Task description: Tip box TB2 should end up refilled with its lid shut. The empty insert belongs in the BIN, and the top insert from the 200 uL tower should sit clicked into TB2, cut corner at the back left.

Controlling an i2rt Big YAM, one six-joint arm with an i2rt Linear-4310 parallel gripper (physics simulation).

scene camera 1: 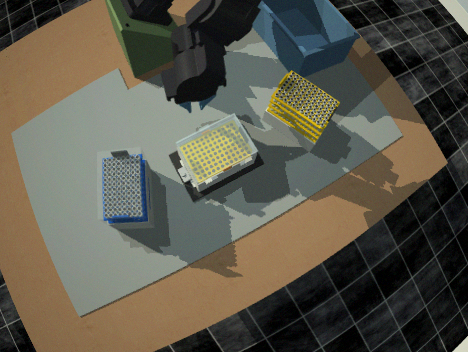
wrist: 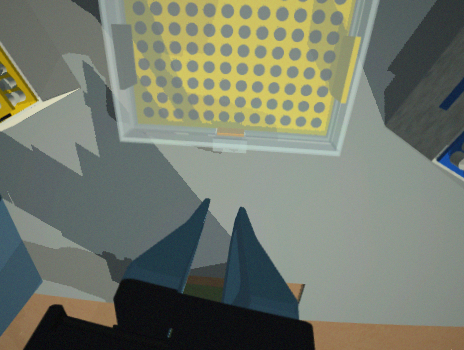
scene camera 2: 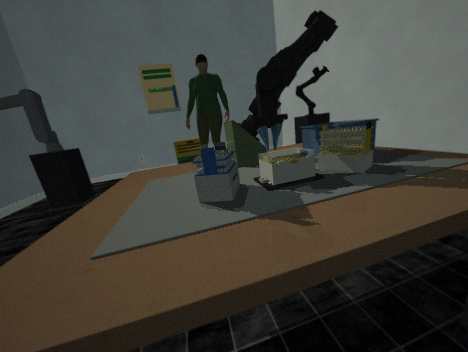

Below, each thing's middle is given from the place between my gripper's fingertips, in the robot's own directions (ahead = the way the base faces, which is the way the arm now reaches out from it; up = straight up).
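As for the blue bin [scene camera 1: 306,44], my hand is 11 cm past it, 32 cm to the right of it and 1 cm above it.
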